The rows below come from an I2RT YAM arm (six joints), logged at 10 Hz.
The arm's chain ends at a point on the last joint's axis. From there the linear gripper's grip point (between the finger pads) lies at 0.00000 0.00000 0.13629 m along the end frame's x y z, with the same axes.
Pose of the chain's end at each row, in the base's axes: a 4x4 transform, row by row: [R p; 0 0 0 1], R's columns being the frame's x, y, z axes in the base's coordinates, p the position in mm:
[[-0.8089, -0.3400, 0.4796, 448.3], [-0.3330, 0.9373, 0.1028, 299.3], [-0.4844, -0.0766, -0.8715, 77.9], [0, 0, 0, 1]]
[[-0.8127, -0.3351, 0.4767, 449.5], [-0.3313, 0.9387, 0.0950, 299.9], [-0.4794, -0.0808, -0.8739, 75.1], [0, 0, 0, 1]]
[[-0.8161, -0.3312, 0.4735, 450.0], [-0.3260, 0.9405, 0.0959, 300.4], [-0.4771, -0.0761, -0.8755, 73.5], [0, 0, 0, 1]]
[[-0.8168, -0.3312, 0.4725, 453.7], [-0.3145, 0.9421, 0.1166, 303.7], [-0.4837, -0.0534, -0.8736, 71.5], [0, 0, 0, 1]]
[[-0.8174, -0.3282, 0.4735, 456.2], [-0.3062, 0.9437, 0.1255, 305.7], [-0.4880, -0.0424, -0.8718, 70.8], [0, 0, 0, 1]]
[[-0.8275, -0.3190, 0.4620, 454.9], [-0.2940, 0.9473, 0.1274, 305.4], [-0.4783, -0.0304, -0.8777, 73.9], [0, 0, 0, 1]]
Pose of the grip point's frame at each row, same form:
[[-0.8089, -0.3400, 0.4796, 513.7], [-0.3330, 0.9373, 0.1028, 313.3], [-0.4844, -0.0766, -0.8715, -40.9], [0, 0, 0, 1]]
[[-0.8127, -0.3351, 0.4767, 514.5], [-0.3313, 0.9387, 0.0950, 312.8], [-0.4794, -0.0808, -0.8739, -44.0], [0, 0, 0, 1]]
[[-0.8161, -0.3312, 0.4735, 514.5], [-0.3260, 0.9405, 0.0959, 313.5], [-0.4771, -0.0761, -0.8755, -45.8], [0, 0, 0, 1]]
[[-0.8168, -0.3312, 0.4725, 518.1], [-0.3145, 0.9421, 0.1166, 319.6], [-0.4837, -0.0534, -0.8736, -47.6], [0, 0, 0, 1]]
[[-0.8174, -0.3282, 0.4735, 520.7], [-0.3062, 0.9437, 0.1255, 322.8], [-0.4880, -0.0424, -0.8718, -48.0], [0, 0, 0, 1]]
[[-0.8275, -0.3190, 0.4620, 517.9], [-0.2940, 0.9473, 0.1274, 322.8], [-0.4783, -0.0304, -0.8777, -45.7], [0, 0, 0, 1]]

